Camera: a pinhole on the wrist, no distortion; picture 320 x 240 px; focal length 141.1 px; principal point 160.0 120.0 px. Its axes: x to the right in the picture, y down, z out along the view. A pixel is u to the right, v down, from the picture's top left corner.
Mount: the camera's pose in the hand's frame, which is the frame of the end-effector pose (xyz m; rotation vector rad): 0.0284 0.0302 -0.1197 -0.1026 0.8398 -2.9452
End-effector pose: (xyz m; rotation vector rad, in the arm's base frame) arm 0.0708 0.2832 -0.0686 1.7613 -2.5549 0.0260
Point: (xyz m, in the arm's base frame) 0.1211 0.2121 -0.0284
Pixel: 150 171
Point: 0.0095 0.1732 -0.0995
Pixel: 77 56
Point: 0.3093 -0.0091 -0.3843
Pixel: 137 140
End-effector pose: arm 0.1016 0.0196 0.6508 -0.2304 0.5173 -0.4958
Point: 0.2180 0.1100 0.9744
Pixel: 211 33
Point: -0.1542 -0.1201 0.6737
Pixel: outside the picture
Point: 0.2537 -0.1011 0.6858
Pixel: 93 99
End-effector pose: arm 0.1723 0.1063 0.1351 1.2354 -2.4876 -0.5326
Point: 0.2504 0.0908 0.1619
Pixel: 269 174
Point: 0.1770 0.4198 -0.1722
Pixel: 295 18
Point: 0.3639 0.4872 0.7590
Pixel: behind the camera
